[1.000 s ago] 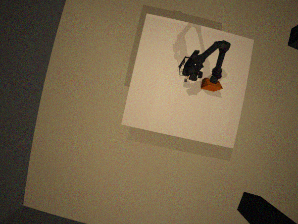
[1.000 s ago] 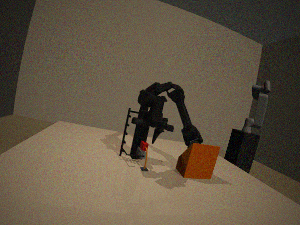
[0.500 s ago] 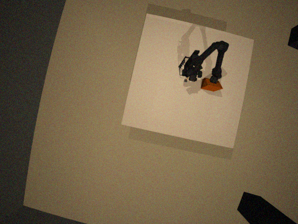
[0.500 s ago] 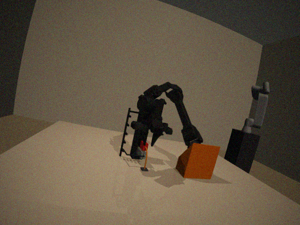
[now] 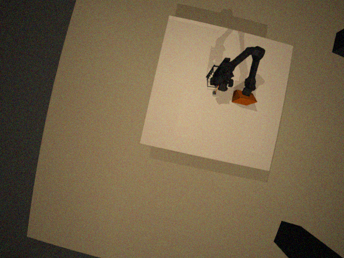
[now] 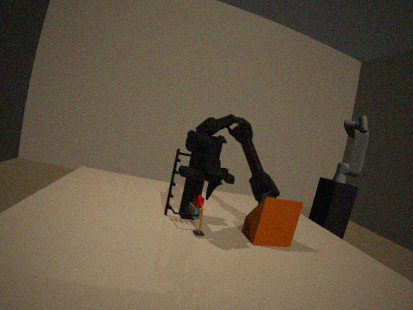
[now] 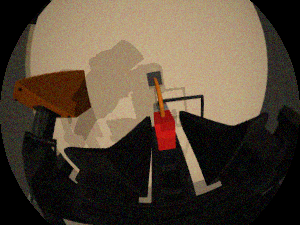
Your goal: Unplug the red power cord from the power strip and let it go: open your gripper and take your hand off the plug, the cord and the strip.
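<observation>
The red plug lies 1 cm ahead of my gripper tip, 5 cm to the right of it and 1 cm below it. From my gripper tip the other things lie so: dark foot 1 cm behind, 4 cm to the left, 11 cm below.
</observation>
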